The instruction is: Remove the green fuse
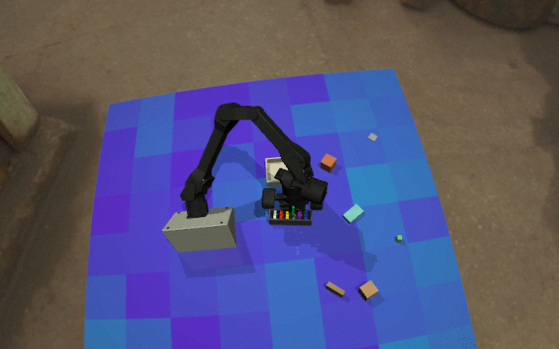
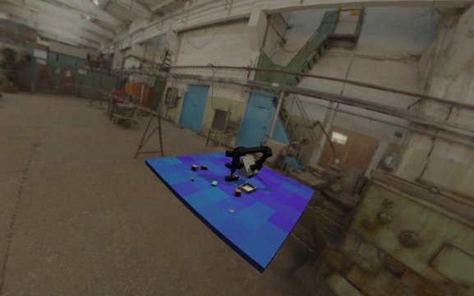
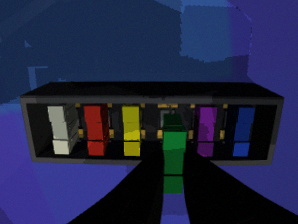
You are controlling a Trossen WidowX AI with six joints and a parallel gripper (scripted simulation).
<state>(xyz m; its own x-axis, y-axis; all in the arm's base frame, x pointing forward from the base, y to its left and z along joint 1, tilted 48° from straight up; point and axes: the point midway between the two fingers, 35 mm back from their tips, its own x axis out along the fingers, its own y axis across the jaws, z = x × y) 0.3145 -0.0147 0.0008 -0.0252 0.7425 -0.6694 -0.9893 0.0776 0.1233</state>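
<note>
The purple fuse is 2 cm ahead of my gripper tip and 4 cm below it. The rest, counted from my gripper tip: blue fuse 4 cm ahead, 1 cm to the right, 4 cm below; then green fuse 1 cm below; then yellow fuse 2 cm behind, 4 cm below.
</note>
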